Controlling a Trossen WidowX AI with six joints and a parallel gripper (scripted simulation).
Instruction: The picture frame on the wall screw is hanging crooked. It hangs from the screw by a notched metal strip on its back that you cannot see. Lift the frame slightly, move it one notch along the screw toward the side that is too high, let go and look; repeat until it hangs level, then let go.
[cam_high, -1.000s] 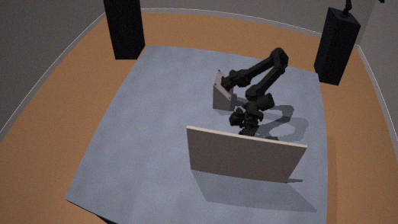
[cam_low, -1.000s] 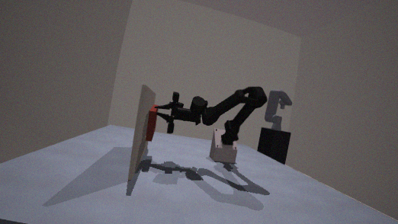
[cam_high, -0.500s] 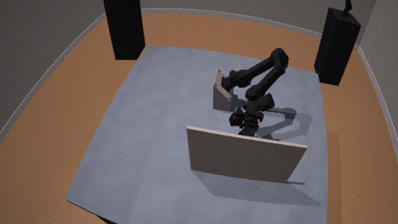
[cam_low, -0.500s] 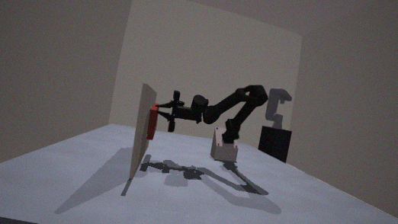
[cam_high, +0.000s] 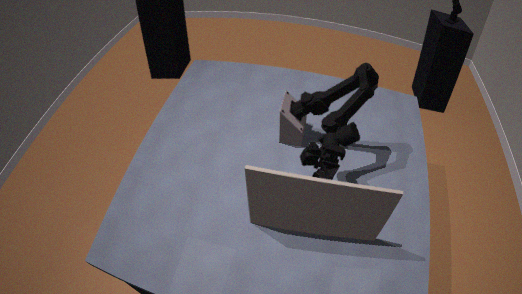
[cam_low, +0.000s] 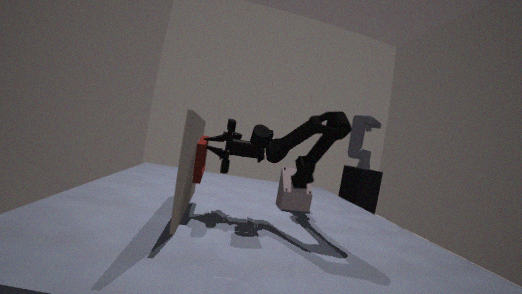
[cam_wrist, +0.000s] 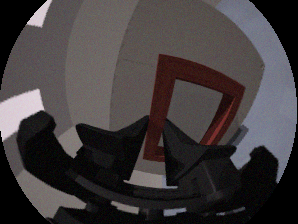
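My gripper tip is now 50 mm above the picture frame and 10 mm short of it. From my gripper tip the other things lie so: wall panel 70 mm below, 20 mm ahead, 10 mm to the left.
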